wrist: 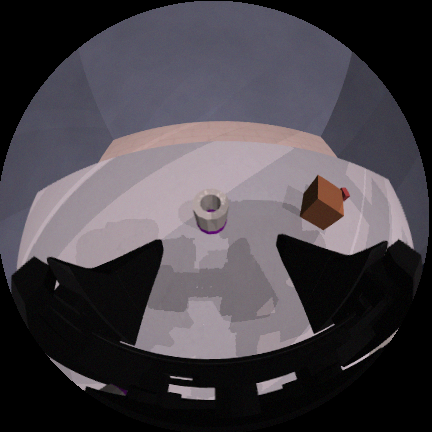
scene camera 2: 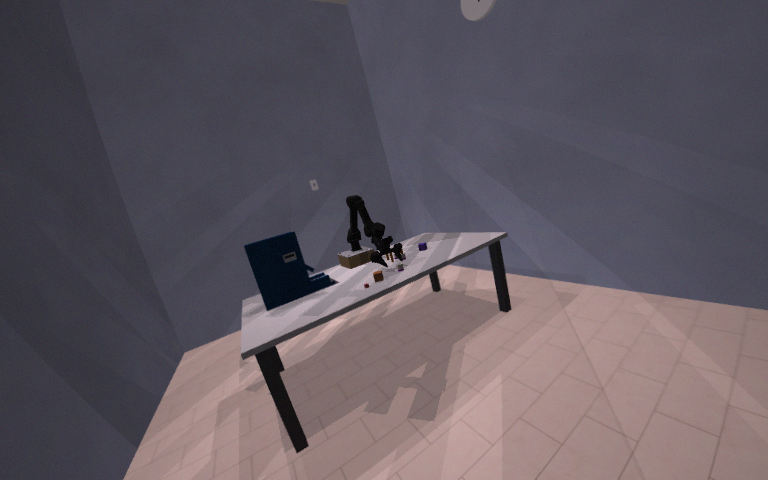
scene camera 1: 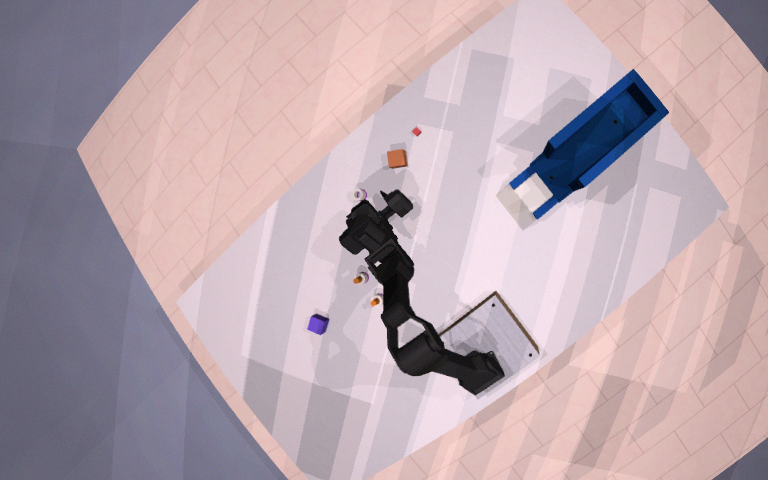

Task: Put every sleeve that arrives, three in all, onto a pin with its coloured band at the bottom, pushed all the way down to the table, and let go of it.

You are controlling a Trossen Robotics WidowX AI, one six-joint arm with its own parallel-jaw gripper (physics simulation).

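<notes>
A grey sleeve [scene camera 1: 357, 194] [scene camera 2: 400, 267] [wrist: 210, 217] stands upright on the table, off the pins, its purple band at the bottom. My gripper [wrist: 220, 243] [scene camera 2: 393, 261] is open and empty; its fingertips are apart, above the table and on the arm's side of that sleeve. Two other sleeves, one [scene camera 1: 364, 276] and a second [scene camera 1: 378, 297], sit around orange pins behind the gripper. The first shows purple at its base; the second's band is hard to make out. A bare orange pin [scene camera 2: 391, 256] shows in scene camera 2; the arm hides it in scene camera 1.
An orange cube [scene camera 1: 397, 159] [scene camera 2: 378, 276] [wrist: 322, 203] and a small red cube [scene camera 1: 416, 131] [scene camera 2: 366, 285] [wrist: 345, 194] lie beyond the free sleeve. A purple cube [scene camera 1: 318, 324] [scene camera 2: 422, 246] lies past the pins. A large blue holder [scene camera 1: 591, 144] [scene camera 2: 277, 268] stands farther off. The arm's base stands on a box [scene camera 1: 512, 333] [scene camera 2: 353, 260].
</notes>
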